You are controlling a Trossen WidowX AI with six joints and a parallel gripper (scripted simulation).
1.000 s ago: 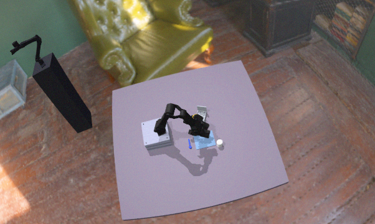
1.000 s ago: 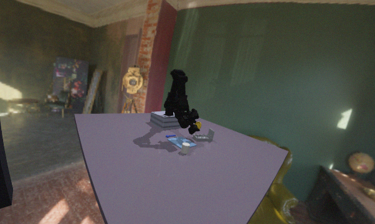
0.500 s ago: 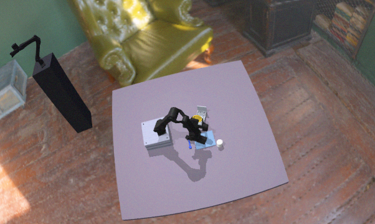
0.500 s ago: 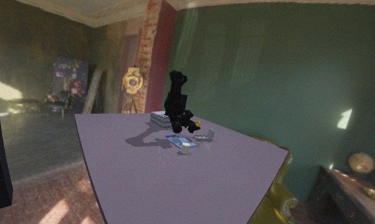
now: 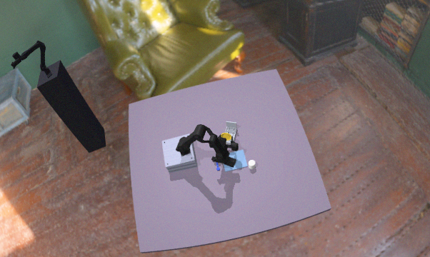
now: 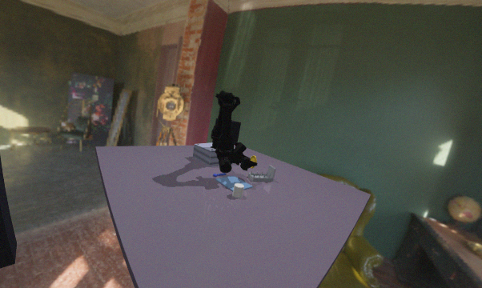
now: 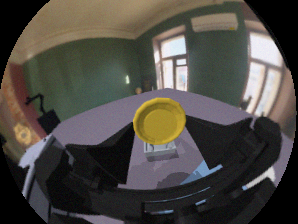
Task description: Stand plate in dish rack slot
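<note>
Now: gripper tip 80 mm above the grey dish rack, 50 mm to the right of it and 30 mm short of it. Round my gripper tip: white cup 230 mm to the right, 90 mm ahead, 80 mm below; then blue utensil 140 mm to the right, 120 mm behind, 100 mm below; then yellow plate 10 mm to the right.
</note>
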